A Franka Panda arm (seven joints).
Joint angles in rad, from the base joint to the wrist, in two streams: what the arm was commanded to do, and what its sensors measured. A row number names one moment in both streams.
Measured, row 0:
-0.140 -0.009 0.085 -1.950 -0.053 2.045 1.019
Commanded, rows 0 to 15:
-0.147 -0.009 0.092 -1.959 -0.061 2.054 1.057
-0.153 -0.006 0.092 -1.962 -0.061 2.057 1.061
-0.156 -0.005 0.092 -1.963 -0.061 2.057 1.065
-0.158 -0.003 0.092 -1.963 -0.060 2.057 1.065
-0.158 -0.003 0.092 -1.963 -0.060 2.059 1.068
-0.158 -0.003 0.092 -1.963 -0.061 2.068 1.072
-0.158 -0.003 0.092 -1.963 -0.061 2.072 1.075
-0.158 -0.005 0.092 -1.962 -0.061 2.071 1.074
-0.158 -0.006 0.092 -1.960 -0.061 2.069 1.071
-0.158 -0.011 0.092 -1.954 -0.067 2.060 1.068
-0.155 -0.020 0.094 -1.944 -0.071 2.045 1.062
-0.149 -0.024 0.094 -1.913 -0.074 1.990 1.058
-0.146 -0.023 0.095 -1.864 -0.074 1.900 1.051
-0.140 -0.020 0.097 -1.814 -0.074 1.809 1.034
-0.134 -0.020 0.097 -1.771 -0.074 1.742 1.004
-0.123 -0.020 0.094 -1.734 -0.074 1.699 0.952
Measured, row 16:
-0.142 -0.019 0.089 -1.862 -0.055 1.870 1.034
